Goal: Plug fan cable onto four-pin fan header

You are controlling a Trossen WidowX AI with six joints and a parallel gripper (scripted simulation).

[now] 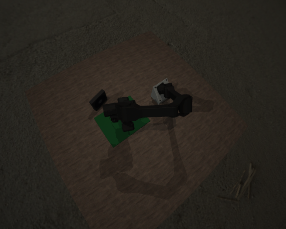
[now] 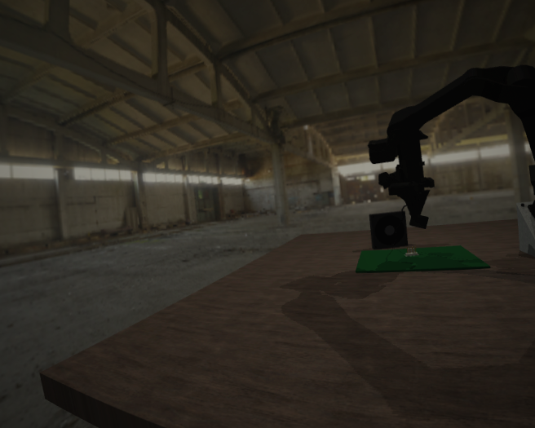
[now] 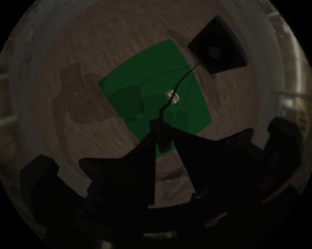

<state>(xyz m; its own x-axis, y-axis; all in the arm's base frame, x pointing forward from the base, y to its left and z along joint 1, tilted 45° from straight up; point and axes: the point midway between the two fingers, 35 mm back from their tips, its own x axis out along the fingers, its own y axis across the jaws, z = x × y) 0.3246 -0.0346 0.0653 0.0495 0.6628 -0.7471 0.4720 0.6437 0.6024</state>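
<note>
The green board lies 13 cm below my gripper tip, 4 cm to the right of it and 1 cm ahead of it. Round my gripper tip: black plug (1 cm to the left, 1 cm below, 1 cm behind); then black fan (22 cm to the right, 6 cm below, 5 cm ahead); then pale four-pin fan header (12 cm below, 7 cm to the right, 1 cm ahead).
</note>
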